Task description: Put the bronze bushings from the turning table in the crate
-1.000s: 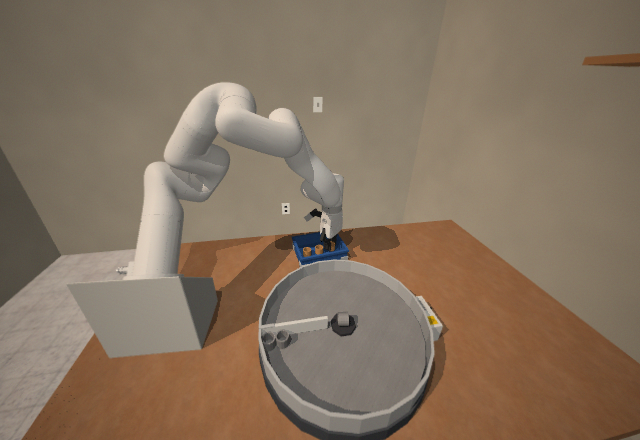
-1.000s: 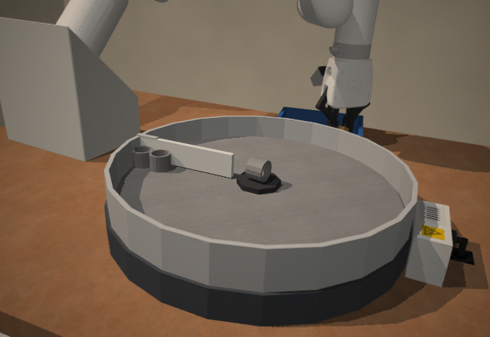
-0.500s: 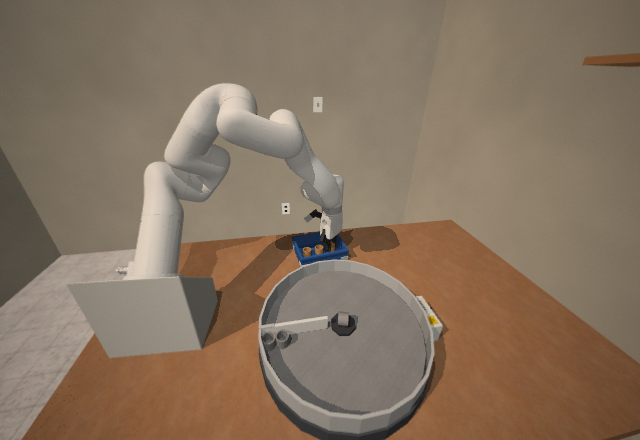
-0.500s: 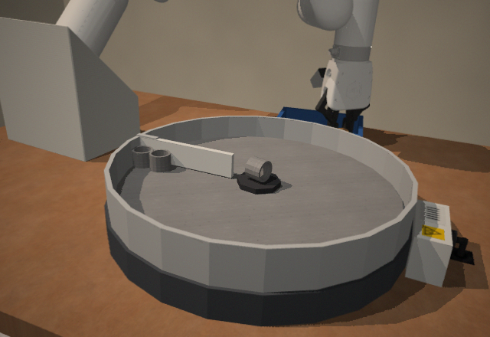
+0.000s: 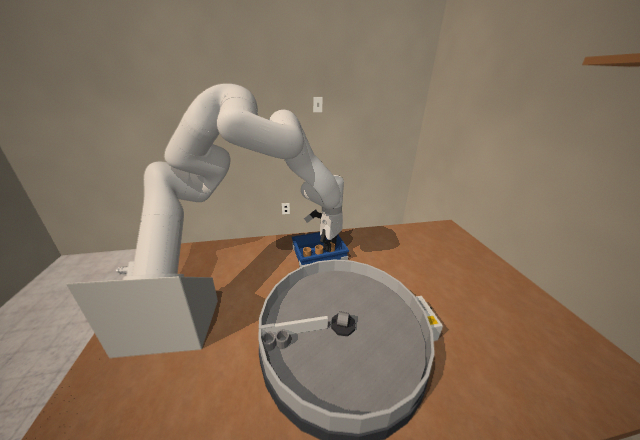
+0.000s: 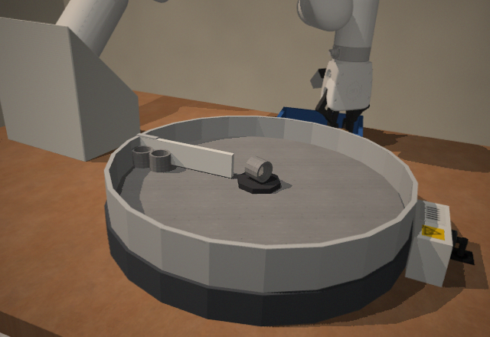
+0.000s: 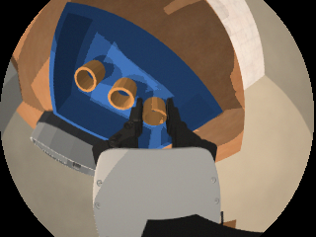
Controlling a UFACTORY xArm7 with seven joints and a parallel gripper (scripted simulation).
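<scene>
My hand is 50 mm past the blue crate, 10 mm to the left of it and 10 mm above it. From my hand the other things lie so: turning table: 380 mm to the right, 30 mm behind, 20 mm above.
</scene>
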